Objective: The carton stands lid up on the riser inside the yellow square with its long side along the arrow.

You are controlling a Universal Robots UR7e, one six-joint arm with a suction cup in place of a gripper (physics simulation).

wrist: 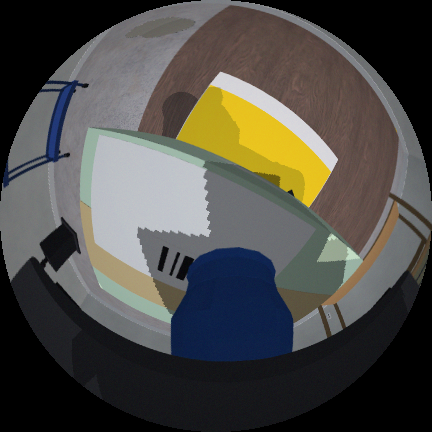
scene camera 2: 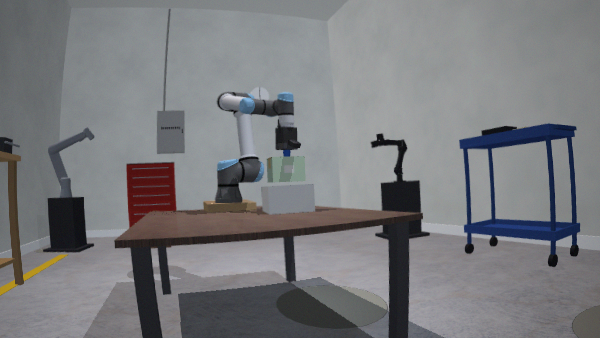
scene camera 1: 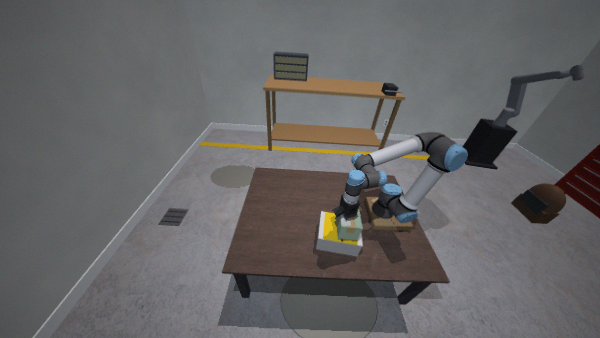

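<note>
The pale green carton hangs level under my suction gripper, held by its upper face, which bears a pale label and tan tape. Its underside is at or barely above the top of the white riser; contact cannot be told. In scene camera 1 it covers the right part of the yellow square. A small dark bit of the arrow shows beside the carton; the rest is hidden.
The riser stands on the brown table. The arm's base stands on a wooden plate beside it. A wooden workbench, a blue cart and a red drawer cabinet stand away from the table.
</note>
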